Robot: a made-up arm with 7 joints.
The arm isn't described. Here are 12 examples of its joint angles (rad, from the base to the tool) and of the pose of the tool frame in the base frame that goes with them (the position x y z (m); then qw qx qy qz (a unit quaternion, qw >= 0)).
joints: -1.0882 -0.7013 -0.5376 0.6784 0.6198 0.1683 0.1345
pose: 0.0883 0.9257 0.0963 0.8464 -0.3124 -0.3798 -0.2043
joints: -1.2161 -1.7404 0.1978 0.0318 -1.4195 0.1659 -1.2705
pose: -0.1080 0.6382 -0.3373 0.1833 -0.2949 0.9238 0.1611
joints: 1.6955 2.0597 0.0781 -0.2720 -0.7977 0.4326 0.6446
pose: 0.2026 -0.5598 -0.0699 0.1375 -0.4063 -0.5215 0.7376
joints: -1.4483 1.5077 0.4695 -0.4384 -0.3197 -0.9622 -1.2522
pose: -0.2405 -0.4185 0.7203 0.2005 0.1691 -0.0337 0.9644
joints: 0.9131 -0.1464 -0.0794 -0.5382 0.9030 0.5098 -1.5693
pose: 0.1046 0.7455 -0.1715 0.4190 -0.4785 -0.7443 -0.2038
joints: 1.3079 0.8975 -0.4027 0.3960 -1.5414 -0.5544 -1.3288
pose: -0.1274 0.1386 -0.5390 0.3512 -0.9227 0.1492 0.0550
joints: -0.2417 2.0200 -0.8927 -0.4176 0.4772 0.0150 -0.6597
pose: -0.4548 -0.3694 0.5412 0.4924 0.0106 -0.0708 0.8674
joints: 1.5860 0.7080 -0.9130 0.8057 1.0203 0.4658 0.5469
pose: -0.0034 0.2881 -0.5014 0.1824 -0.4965 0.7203 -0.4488
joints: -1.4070 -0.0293 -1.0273 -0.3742 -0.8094 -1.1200 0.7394
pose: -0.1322 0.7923 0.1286 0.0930 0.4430 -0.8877 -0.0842
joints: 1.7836 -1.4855 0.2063 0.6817 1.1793 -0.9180 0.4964
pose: 0.1667 0.8518 0.5264 0.2765 -0.2127 0.8983 0.2672
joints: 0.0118 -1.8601 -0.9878 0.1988 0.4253 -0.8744 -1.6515
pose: 0.6991 0.3595 0.4995 0.9140 0.0061 0.3130 -0.2579
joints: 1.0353 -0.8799 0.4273 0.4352 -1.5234 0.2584 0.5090
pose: 0.5106 0.7704 0.2880 0.4452 -0.2469 -0.6114 -0.6058
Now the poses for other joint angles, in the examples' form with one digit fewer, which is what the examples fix.
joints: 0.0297 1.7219 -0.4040 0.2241 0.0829 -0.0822 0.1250
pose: -0.585 -0.355 0.273 0.663 0.248 -0.305 0.637
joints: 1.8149 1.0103 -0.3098 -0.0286 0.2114 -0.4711 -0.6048
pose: 0.242 0.054 -0.535 0.243 -0.567 -0.733 0.287
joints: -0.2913 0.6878 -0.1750 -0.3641 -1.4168 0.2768 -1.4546
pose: -0.605 0.034 0.435 0.044 -0.437 0.129 0.889
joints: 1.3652 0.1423 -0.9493 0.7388 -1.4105 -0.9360 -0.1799
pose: 0.158 0.817 -0.019 0.839 -0.411 0.057 -0.352
